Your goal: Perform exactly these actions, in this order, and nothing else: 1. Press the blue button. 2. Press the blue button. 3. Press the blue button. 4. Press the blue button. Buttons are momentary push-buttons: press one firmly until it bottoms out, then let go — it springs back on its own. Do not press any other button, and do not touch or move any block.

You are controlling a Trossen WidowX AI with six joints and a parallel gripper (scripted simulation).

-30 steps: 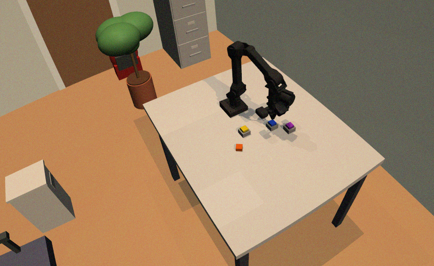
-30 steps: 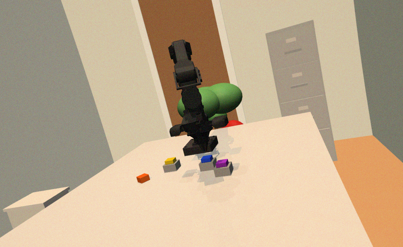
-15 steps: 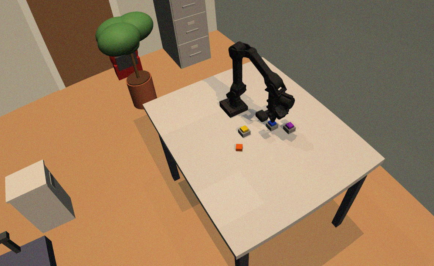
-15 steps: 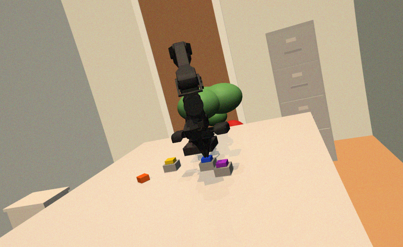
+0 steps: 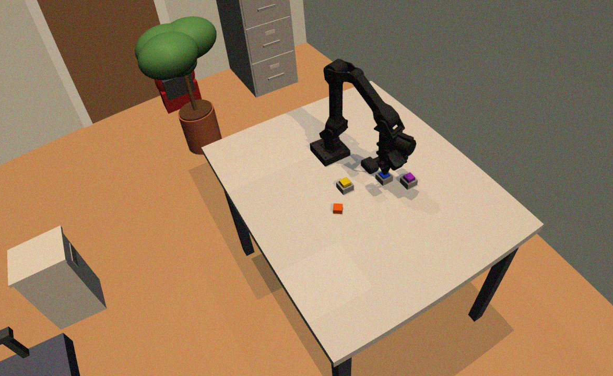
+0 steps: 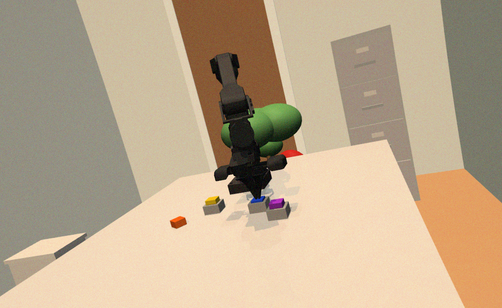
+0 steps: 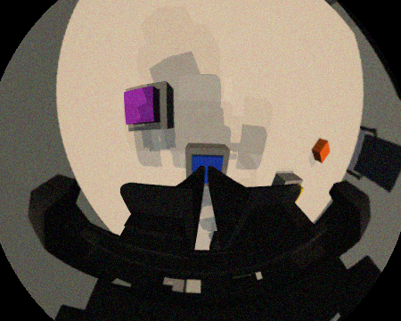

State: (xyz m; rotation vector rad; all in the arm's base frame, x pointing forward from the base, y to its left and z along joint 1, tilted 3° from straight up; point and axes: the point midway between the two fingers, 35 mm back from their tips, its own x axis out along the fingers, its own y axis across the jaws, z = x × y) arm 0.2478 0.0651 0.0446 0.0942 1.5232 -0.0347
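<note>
Now: the blue button 10 mm below my gripper tip. Round my gripper tip: purple button 70 mm ahead, 60 mm to the left; orange block 10 mm ahead, 230 mm to the right, 20 mm below; yellow button 60 mm behind, 150 mm to the right.
</note>
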